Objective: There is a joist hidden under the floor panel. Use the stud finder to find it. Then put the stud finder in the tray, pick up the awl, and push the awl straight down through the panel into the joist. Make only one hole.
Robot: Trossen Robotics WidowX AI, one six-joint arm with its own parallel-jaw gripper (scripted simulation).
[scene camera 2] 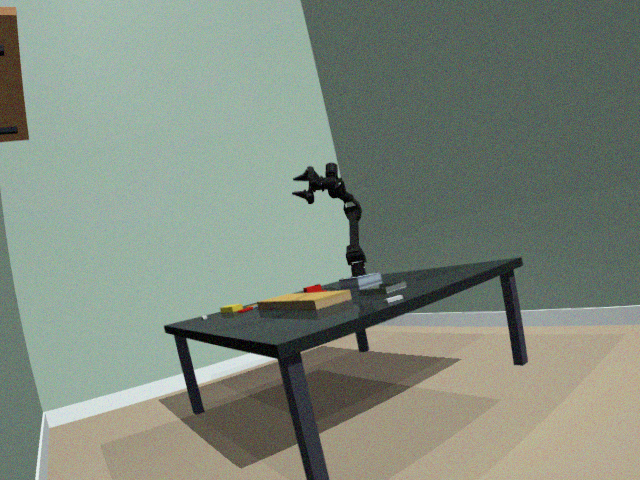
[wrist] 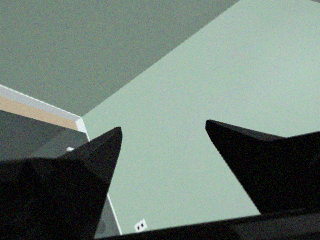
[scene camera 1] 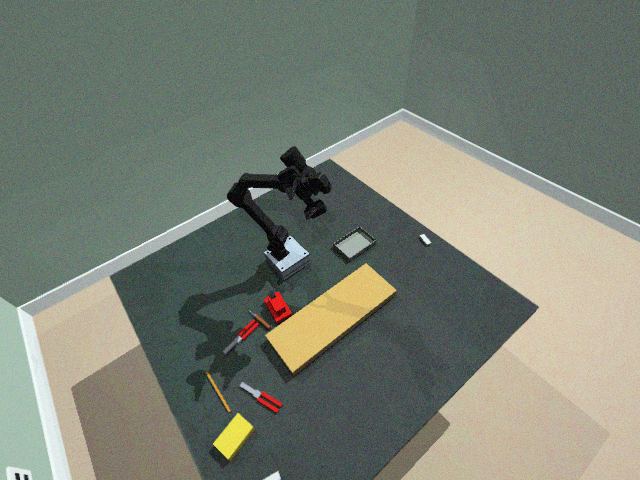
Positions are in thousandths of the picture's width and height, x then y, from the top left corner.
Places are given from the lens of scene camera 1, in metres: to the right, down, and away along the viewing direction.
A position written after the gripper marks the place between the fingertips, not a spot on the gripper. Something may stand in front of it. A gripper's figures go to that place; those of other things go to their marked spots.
gripper (scene camera 1: 468, 436): -0.06, -0.09, 1.02
yellow block (scene camera 1: 373, 897): -0.26, 0.61, 1.12
